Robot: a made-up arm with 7 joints. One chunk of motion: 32 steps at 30 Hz.
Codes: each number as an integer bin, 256 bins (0 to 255) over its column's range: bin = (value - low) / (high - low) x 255, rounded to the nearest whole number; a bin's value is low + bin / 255 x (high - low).
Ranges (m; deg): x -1.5..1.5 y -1.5..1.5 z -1.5..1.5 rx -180..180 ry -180..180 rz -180..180
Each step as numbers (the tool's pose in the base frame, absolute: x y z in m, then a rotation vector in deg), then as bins.
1 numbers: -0.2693 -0.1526 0.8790 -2.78 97.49 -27.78
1 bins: 105 115 202 126 197 108
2 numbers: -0.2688 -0.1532 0.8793 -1.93 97.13 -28.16
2 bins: 105 114 202 126 196 108
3 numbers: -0.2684 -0.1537 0.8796 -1.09 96.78 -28.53
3 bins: 105 114 202 127 196 107
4 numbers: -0.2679 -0.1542 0.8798 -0.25 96.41 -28.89
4 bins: 105 114 202 127 196 107
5 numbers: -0.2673 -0.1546 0.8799 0.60 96.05 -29.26
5 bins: 105 114 202 128 196 107
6 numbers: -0.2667 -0.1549 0.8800 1.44 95.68 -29.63
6 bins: 105 114 202 129 195 107
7 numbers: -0.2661 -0.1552 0.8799 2.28 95.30 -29.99
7 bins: 105 114 202 129 195 106
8 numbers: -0.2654 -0.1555 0.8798 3.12 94.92 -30.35
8 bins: 105 114 202 130 195 106
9 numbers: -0.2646 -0.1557 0.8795 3.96 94.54 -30.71
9 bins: 105 114 202 130 194 106
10 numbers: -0.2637 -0.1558 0.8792 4.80 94.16 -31.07
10 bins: 105 114 202 131 194 105
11 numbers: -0.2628 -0.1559 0.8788 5.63 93.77 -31.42
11 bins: 105 114 202 131 194 105
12 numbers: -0.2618 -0.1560 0.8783 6.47 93.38 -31.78
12 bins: 105 114 202 132 194 105
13 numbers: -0.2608 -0.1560 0.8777 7.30 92.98 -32.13
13 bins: 105 114 202 133 193 105
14 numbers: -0.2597 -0.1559 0.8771 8.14 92.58 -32.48
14 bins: 105 114 202 133 193 104
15 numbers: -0.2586 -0.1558 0.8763 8.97 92.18 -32.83
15 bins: 106 114 202 134 193 104
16 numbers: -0.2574 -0.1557 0.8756 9.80 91.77 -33.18
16 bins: 106 114 202 134 193 104
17 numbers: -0.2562 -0.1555 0.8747 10.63 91.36 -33.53
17 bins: 106 114 202 135 192 104
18 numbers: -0.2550 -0.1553 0.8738 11.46 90.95 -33.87
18 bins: 106 114 202 136 192 104
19 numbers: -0.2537 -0.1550 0.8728 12.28 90.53 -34.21
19 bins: 106 114 202 136 192 103
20 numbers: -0.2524 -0.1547 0.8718 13.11 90.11 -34.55
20 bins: 106 114 202 137 191 103
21 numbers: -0.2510 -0.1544 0.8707 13.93 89.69 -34.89
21 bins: 106 114 202 137 191 103
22 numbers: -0.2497 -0.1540 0.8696 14.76 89.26 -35.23
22 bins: 106 114 201 138 191 103
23 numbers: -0.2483 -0.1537 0.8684 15.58 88.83 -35.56
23 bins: 106 114 201 139 190 102
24 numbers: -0.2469 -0.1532 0.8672 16.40 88.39 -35.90
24 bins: 107 114 201 139 190 102
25 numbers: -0.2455 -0.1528 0.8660 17.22 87.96 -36.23
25 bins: 107 115 201 140 190 102
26 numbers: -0.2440 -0.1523 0.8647 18.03 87.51 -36.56
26 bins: 107 115 201 140 189 102
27 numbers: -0.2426 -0.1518 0.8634 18.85 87.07 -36.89
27 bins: 107 115 201 141 189 101
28 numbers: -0.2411 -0.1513 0.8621 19.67 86.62 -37.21
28 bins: 107 115 201 141 189 101
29 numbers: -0.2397 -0.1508 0.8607 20.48 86.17 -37.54
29 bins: 107 115 201 142 189 101
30 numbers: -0.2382 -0.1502 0.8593 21.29 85.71 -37.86
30 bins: 107 115 201 143 188 101
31 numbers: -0.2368 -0.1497 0.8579 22.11 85.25 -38.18
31 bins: 107 115 200 143 188 100
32 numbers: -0.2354 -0.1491 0.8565 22.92 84.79 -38.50
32 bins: 107 115 200 144 188 100
